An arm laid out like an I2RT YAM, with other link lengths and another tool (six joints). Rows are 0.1 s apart.
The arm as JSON. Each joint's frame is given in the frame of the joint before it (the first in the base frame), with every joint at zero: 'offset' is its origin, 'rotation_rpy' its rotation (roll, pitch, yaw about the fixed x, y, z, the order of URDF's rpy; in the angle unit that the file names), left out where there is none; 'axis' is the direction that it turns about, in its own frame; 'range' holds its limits. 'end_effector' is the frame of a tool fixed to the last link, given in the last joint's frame.
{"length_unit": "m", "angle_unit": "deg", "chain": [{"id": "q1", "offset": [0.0, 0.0, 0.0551], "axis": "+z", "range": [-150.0, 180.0]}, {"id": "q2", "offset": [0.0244, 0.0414, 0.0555], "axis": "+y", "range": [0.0, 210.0]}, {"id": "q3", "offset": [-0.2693, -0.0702, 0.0], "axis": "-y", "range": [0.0, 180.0]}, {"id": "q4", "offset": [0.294, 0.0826, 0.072], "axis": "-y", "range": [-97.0, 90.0]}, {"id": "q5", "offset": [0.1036, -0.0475, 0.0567], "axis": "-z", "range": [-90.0, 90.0]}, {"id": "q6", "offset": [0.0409, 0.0, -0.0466], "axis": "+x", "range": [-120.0, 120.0]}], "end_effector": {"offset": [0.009, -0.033, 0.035], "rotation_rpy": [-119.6, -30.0, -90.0]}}
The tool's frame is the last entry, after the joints.
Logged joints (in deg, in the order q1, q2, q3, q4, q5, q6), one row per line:
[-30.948 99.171 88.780 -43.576 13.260 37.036]
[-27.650 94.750 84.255 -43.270 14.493 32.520]
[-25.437 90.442 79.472 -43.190 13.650 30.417]
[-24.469 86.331 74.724 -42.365 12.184 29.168]
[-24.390 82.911 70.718 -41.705 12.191 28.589]
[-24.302 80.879 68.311 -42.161 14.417 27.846]
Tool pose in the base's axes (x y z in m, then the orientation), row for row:
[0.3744 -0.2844 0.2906 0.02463 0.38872 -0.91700 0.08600]
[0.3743 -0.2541 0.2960 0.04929 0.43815 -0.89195 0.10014]
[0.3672 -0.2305 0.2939 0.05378 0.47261 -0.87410 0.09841]
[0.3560 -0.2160 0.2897 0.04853 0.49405 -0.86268 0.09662]
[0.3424 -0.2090 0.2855 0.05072 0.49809 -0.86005 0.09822]
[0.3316 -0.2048 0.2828 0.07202 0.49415 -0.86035 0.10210]
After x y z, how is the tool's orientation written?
As a quaternion, w x y z.
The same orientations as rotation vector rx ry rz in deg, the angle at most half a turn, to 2 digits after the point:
[68.89 -162.52 15.24]
[76.48 -155.70 17.48]
[82.28 -152.17 17.13]
[86.28 -150.66 16.87]
[86.87 -150.00 17.13]
[85.09 -148.14 17.58]

